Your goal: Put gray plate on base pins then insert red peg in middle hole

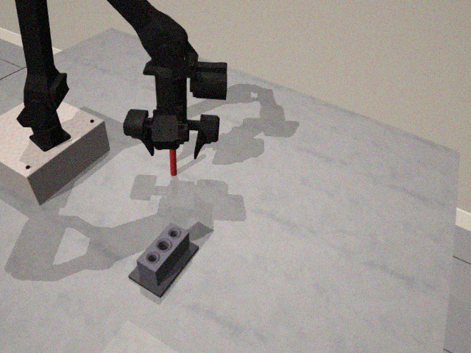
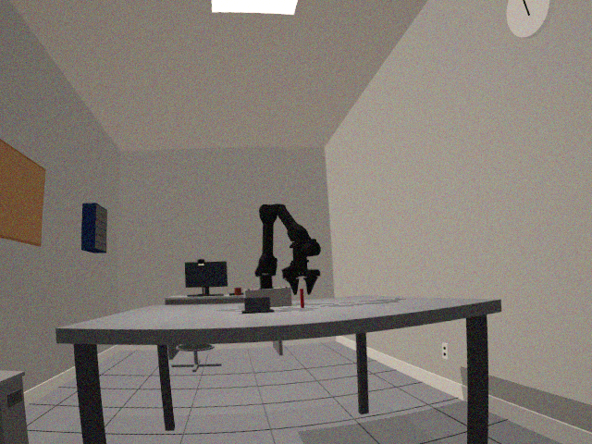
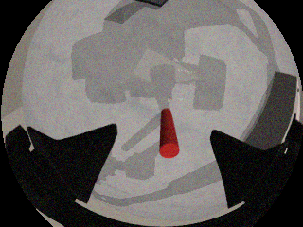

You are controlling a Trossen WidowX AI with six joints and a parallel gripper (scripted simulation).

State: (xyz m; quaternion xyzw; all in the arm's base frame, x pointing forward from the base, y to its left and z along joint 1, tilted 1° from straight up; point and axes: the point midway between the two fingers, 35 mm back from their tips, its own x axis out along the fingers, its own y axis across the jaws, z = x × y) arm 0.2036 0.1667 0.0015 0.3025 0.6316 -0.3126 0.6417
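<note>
My gripper tip is now 2 cm above the red peg. From my gripper tip the other things lie so: gray plate (17 cm to the right, 15 cm ahead, 1 cm below).
</note>
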